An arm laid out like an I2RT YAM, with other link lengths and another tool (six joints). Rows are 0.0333 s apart.
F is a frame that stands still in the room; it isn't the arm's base.
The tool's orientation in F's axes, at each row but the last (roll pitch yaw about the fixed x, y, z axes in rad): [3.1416, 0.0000, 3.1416]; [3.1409, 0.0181, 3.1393]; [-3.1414, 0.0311, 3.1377]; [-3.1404, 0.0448, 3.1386]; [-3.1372, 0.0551, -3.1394]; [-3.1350, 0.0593, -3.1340]
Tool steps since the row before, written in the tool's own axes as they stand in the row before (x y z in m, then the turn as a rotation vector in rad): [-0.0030, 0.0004, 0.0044, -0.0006, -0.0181, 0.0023]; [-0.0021, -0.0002, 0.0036, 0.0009, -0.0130, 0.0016]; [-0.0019, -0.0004, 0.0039, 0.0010, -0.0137, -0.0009]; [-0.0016, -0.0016, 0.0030, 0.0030, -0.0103, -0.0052]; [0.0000, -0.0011, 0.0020, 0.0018, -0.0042, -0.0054]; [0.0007, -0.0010, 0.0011, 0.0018, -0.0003, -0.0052]
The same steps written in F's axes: [0.0030, 0.0004, -0.0044, 0.0006, -0.0181, -0.0023]; [0.0022, -0.0002, -0.0036, -0.0009, -0.0130, -0.0016]; [0.0020, -0.0004, -0.0038, -0.0011, -0.0137, 0.0009]; [0.0017, -0.0016, -0.0029, -0.0033, -0.0103, 0.0051]; [0.0001, -0.0011, -0.0020, -0.0021, -0.0042, 0.0053]; [-0.0006, -0.0010, -0.0011, -0.0021, -0.0003, 0.0051]
